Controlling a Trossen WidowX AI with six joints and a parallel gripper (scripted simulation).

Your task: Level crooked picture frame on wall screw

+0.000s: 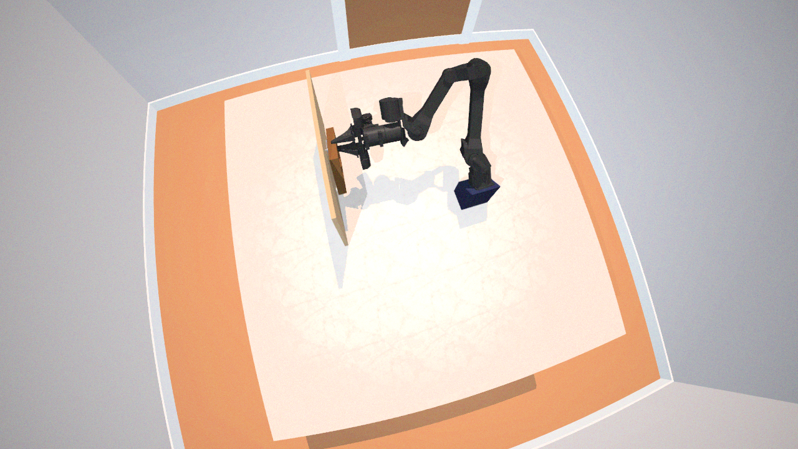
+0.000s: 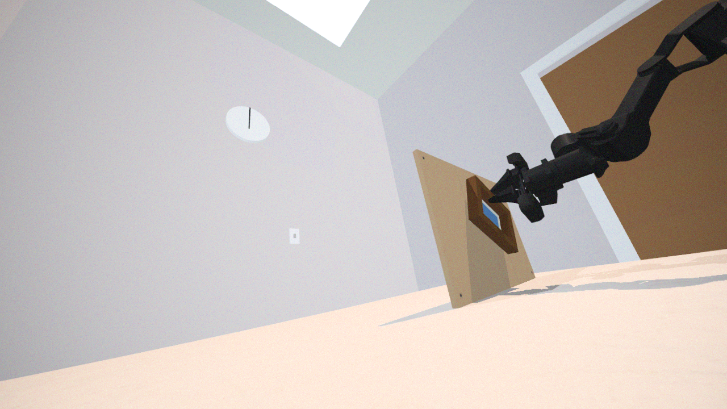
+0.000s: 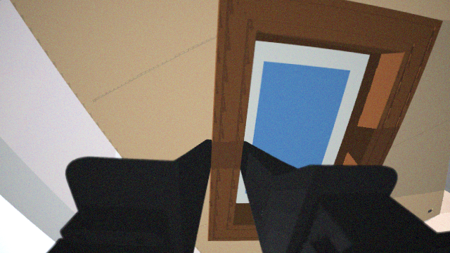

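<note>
Right now my gripper tip is 1 cm short of the brown wooden picture frame, 2 cm to the right of it and 5 cm above it. From my gripper tip the other things lie so: tan wall board (2 cm ahead, 1 cm to the left, 7 cm below).
</note>
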